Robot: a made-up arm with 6 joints. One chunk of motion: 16 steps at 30 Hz.
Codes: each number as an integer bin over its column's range. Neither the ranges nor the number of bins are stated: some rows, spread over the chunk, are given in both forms.
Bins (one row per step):
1: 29 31 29 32 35 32
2: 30 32 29 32 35 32
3: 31 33 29 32 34 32
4: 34 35 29 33 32 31
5: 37 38 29 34 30 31
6: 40 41 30 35 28 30
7: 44 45 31 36 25 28
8: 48 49 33 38 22 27
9: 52 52 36 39 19 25
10: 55 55 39 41 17 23
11: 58 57 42 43 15 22
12: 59 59 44 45 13 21
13: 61 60 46 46 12 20
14: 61 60 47 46 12 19
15: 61 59 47 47 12 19
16: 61 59 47 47 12 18
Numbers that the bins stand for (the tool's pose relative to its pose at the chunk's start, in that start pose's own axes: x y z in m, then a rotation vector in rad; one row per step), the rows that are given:
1: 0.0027 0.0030 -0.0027 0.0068 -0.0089 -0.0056
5: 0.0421 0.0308 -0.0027 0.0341 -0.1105 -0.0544
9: 0.1159 0.0863 0.0329 0.1024 -0.3340 -0.3478
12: 0.1503 0.1141 0.0735 0.1843 -0.4559 -0.5433
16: 0.1602 0.1141 0.0887 0.2116 -0.4762 -0.6900
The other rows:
2: 0.0076 0.0070 -0.0027 0.0068 -0.0089 -0.0056
3: 0.0125 0.0110 -0.0027 0.0068 -0.0292 -0.0056
4: 0.0273 0.0189 -0.0027 0.0205 -0.0698 -0.0544
6: 0.0568 0.0427 0.0024 0.0478 -0.1511 -0.1033
7: 0.0765 0.0586 0.0075 0.0614 -0.2121 -0.2011
8: 0.0962 0.0744 0.0176 0.0887 -0.2730 -0.2500
10: 0.1306 0.0983 0.0481 0.1297 -0.3746 -0.4456
11: 0.1454 0.1062 0.0633 0.1570 -0.4152 -0.4944
13: 0.1602 0.1181 0.0837 0.1979 -0.4762 -0.5922
14: 0.1602 0.1181 0.0887 0.1979 -0.4762 -0.6411
15: 0.1602 0.1141 0.0887 0.2116 -0.4762 -0.6411

